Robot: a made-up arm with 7 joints.
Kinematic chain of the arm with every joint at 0, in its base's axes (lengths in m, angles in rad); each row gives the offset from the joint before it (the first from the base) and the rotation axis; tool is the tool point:
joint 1: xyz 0 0 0 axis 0 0.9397 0.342
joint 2: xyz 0 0 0 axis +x
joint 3: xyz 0 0 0 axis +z
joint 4: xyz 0.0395 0 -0.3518 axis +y
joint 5: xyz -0.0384 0 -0.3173 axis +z
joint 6: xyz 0 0 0 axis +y
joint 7: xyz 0 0 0 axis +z
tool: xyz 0 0 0
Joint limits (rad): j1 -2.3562..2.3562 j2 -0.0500..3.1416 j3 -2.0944..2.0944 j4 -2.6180..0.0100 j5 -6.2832..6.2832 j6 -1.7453..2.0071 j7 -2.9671..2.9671
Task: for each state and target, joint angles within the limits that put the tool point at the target. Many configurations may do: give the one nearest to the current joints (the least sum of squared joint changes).
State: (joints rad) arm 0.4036 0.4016 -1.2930 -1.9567 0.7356 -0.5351 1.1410
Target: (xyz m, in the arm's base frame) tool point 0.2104 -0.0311 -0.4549
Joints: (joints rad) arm 0.0177 0.6113 -0.9194 -1.6937 0.7356 -0.5351 1.1410
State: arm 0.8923 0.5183 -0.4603 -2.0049 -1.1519 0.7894 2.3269
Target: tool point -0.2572 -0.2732 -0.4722
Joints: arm 1.1172 -0.0402 -0.8727 -1.1567 -1.1519 0.7894 2.3269
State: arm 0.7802 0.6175 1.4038 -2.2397 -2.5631 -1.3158 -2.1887
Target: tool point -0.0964 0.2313 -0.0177
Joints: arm 0.8707 0.1742 1.5229 -2.6161 -2.5631 -1.3158 -2.1887
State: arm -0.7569 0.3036 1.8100 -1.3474 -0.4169 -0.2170 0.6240
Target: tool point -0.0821 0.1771 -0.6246
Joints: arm -0.0353 -0.0239 2.0734 -0.7120 -0.4169 -0.2170 0.6240
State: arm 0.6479 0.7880 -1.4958 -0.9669 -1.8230 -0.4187 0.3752
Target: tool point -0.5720 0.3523 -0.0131
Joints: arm 1.3291 1.0358 -1.6373 -0.3750 -1.8230 -0.4187 0.3752
